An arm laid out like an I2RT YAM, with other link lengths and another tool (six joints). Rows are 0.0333 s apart.
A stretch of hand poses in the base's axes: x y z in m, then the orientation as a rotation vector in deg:
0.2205 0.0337 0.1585 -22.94 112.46 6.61
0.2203 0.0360 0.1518 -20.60 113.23 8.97
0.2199 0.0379 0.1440 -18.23 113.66 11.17
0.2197 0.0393 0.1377 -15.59 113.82 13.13
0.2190 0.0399 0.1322 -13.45 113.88 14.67
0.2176 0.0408 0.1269 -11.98 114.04 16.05
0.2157 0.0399 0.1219 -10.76 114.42 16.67
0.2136 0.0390 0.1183 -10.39 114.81 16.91
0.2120 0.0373 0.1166 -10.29 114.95 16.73
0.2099 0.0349 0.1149 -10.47 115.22 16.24
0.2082 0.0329 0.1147 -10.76 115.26 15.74
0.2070 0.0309 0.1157 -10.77 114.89 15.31
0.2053 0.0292 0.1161 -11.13 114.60 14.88
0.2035 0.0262 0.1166 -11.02 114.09 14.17
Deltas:
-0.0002 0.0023 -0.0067 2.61 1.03 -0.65
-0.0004 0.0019 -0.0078 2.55 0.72 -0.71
-0.0002 0.0014 -0.0063 2.54 0.46 -0.99
-0.0007 0.0006 -0.0055 2.03 0.33 -0.81
-0.0014 0.0009 -0.0053 1.60 0.42 -0.41
-0.0019 -0.0009 -0.0050 0.92 0.52 -0.58
-0.0021 -0.0009 -0.0036 0.27 0.44 -0.15
-0.0016 -0.0017 -0.0017 -0.10 0.12 -0.15
-0.0021 -0.0024 -0.0017 -0.46 0.19 -0.09
-0.0017 -0.0020 -0.0002 -0.48 -0.04 -0.02
-0.0012 -0.0020 0.0010 -0.25 -0.42 -0.19
-0.0017 -0.0017 0.0004 -0.42 -0.36 0.06
-0.0018 -0.0030 0.0005 -0.37 -0.60 -0.40

